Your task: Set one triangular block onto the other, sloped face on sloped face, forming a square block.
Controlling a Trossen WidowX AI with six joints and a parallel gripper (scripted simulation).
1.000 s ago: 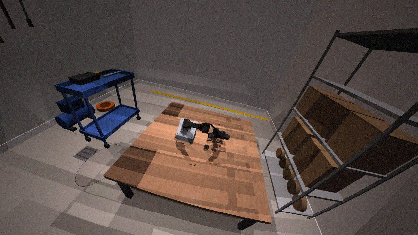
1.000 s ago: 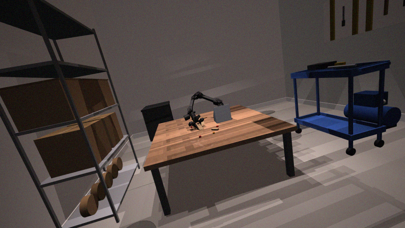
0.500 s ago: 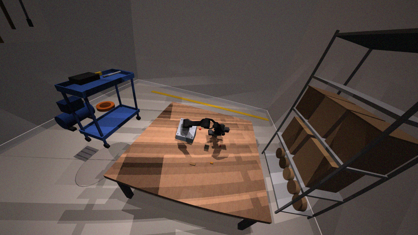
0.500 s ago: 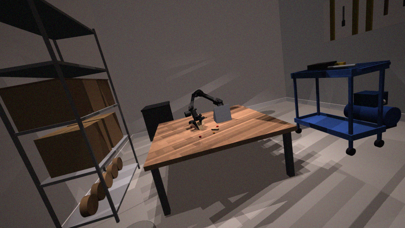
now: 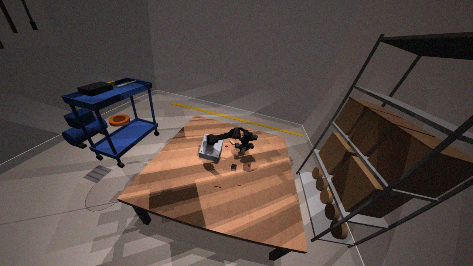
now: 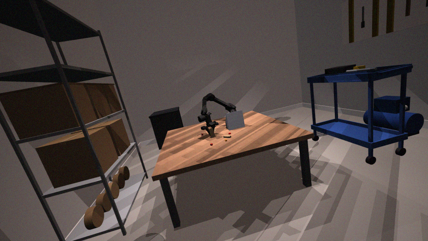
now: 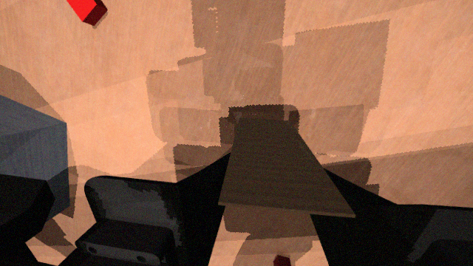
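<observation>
My gripper tip is now 130 mm past the pale flat bar, 140 mm to the right of it and 30 mm above it. The rest, counted from my gripper tip: pale triangular block (10 mm above).
</observation>
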